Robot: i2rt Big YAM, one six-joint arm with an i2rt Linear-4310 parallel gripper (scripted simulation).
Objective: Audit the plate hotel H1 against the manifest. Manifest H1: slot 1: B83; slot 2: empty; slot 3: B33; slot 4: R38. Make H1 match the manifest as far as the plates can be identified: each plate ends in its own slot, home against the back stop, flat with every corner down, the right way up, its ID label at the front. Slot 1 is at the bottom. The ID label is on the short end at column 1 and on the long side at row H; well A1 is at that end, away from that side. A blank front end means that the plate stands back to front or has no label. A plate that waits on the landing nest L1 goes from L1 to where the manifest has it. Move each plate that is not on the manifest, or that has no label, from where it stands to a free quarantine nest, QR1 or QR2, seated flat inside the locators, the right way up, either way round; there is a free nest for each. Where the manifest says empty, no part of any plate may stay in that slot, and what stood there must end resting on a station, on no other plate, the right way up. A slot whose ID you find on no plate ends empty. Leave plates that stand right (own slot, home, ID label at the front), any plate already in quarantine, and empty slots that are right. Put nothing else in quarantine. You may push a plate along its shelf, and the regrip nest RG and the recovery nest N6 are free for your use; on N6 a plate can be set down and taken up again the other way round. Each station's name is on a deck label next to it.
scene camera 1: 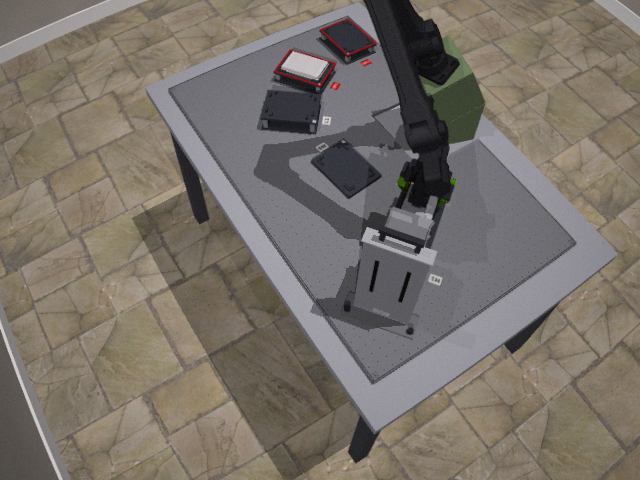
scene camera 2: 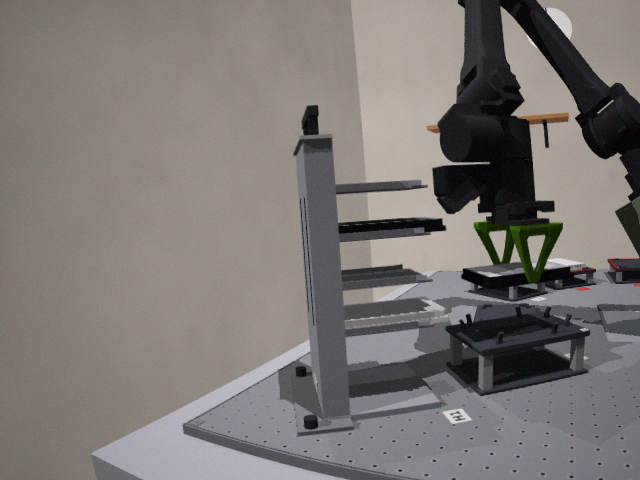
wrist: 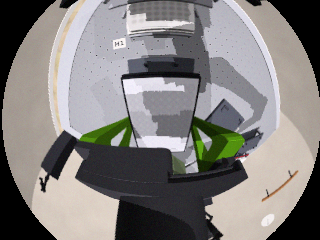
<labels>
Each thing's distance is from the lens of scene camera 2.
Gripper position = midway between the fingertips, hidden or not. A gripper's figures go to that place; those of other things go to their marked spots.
gripper (scene camera 2: 516,277): 0.63 m
dark plate (scene camera 2: 436,224): 0.53 m
</labels>
